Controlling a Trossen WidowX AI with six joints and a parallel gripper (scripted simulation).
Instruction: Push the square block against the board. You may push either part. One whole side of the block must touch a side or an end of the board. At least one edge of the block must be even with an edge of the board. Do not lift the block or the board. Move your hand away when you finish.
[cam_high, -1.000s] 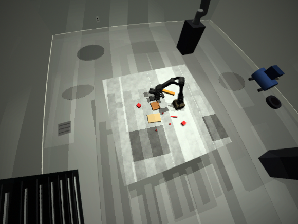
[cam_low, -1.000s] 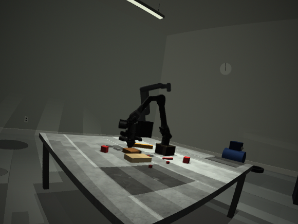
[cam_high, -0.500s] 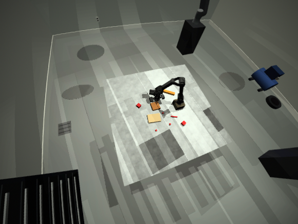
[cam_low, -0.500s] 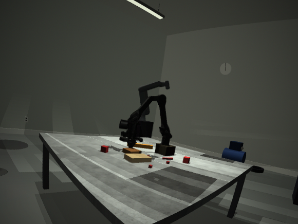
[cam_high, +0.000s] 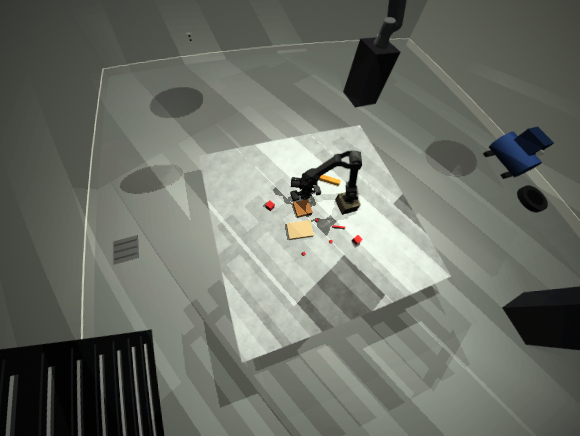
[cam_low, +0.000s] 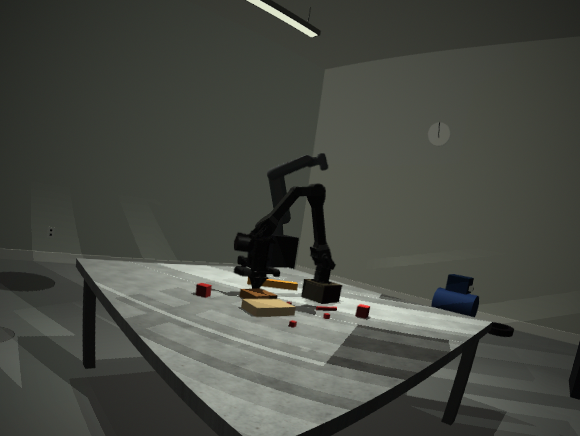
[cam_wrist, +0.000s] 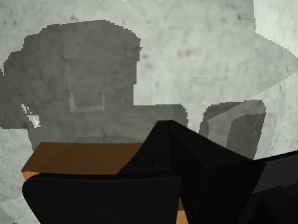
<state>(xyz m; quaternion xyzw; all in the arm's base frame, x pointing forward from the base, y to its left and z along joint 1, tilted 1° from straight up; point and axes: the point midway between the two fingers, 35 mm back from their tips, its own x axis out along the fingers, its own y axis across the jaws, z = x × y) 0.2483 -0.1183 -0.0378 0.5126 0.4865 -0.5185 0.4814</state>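
Now: gripper tip 60 mm to the right of the square block, 40 mm short of it and 10 mm below it. From my gripper tip the other things lie so: long orange bar: 200 mm behind, 100 mm to the right, 10 mm above; then tan board: 190 mm to the left, 110 mm ahead, 10 mm above; then red stick: 250 mm to the left, 130 mm behind.
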